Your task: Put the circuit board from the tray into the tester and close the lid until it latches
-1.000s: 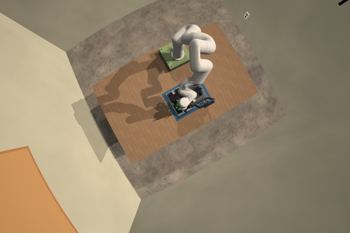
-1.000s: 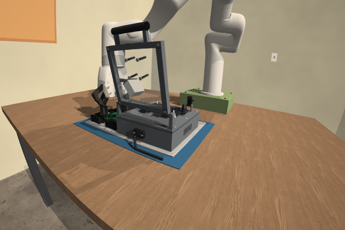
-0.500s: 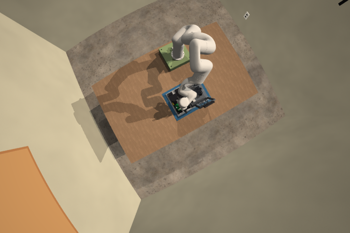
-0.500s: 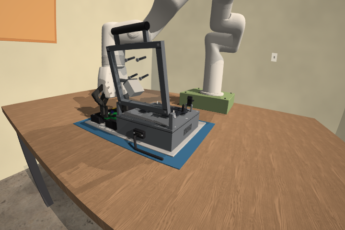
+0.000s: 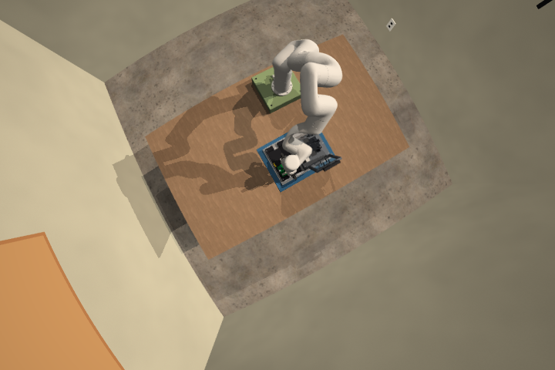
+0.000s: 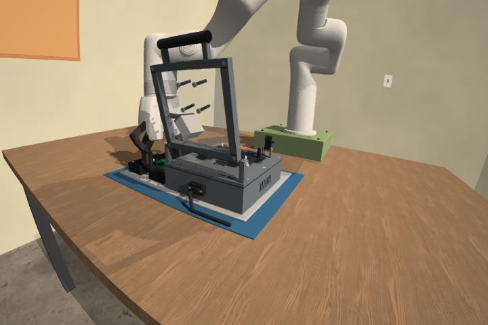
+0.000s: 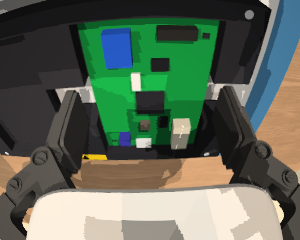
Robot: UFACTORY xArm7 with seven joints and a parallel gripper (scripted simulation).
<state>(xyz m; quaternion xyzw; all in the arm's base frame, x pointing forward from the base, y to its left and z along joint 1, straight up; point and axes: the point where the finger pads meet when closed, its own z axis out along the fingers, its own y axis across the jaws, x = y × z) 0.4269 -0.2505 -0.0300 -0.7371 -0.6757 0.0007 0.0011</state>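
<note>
Now: the green circuit board 1 cm below my hand. Round my hand: latch hook: 24 cm to the left, 8 cm behind, 5 cm above; tester lid: 16 cm to the left, 15 cm above, 10 cm ahead.
</note>
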